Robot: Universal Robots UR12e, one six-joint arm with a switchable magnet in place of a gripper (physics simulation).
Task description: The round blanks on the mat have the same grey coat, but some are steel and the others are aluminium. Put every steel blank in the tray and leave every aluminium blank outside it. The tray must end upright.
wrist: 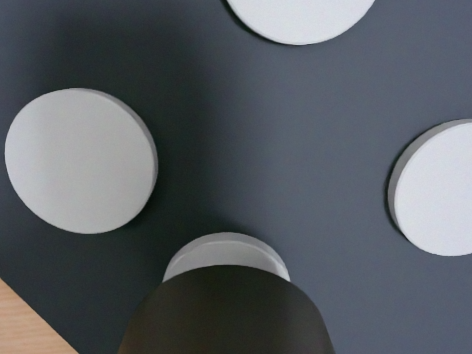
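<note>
My magnet (226, 312) is the dark rounded shape at the bottom middle. A grey blank (226, 250) lies flat on the mat (280, 160) below it; the magnet hides most of that blank, and any gap between them is hidden. Its far rim shows level, with no sign that it hangs from the magnet. A second blank (81, 161) lies at the left in shadow. A third blank (300, 20) is cut off by the top edge, and a fourth blank (440, 192) by the right edge. All have the same pale coat, so steel and aluminium look alike. The tray does not show.
Light wood table (22, 320) shows at the lower left, beyond the slanting edge of the dark mat. A broad shadow lies over the mat's left side. The left blank is the nearest neighbour to the magnet.
</note>
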